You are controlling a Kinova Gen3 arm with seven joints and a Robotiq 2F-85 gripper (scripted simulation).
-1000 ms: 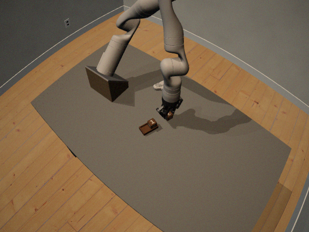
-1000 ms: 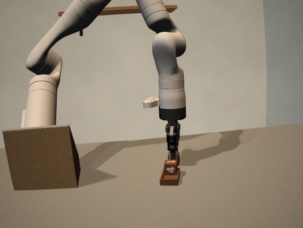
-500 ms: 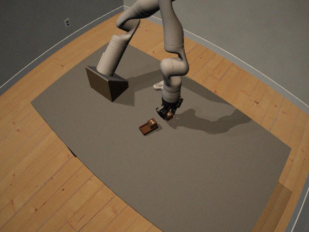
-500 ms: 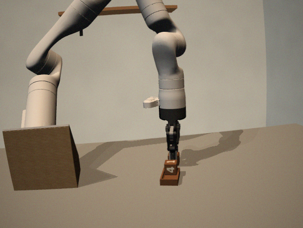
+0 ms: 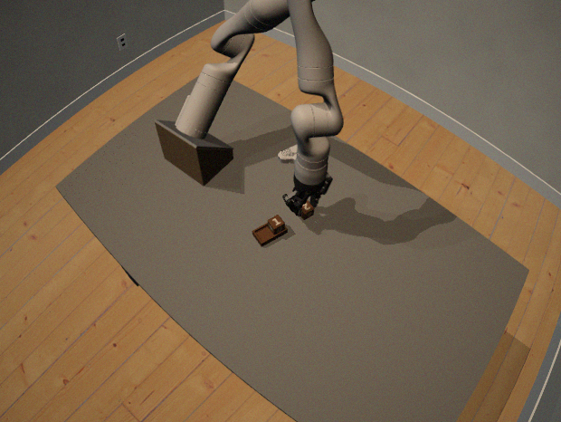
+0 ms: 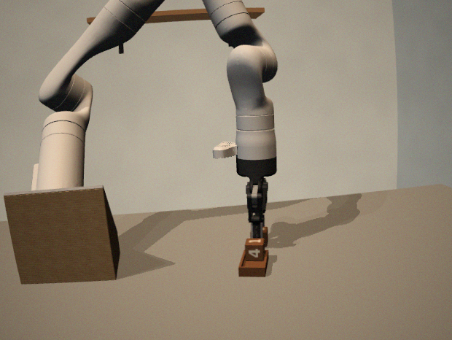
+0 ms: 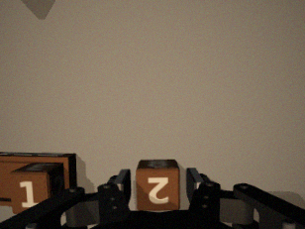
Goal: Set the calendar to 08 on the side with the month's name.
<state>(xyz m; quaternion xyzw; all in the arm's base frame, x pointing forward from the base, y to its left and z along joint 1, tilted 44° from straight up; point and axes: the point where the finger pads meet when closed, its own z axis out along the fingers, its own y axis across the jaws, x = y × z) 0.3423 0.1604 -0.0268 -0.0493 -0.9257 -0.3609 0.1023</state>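
Now: the brown cube 20 mm below my hand. Round my hand: brown tray: 20 mm behind, 110 mm to the right, 20 mm below.
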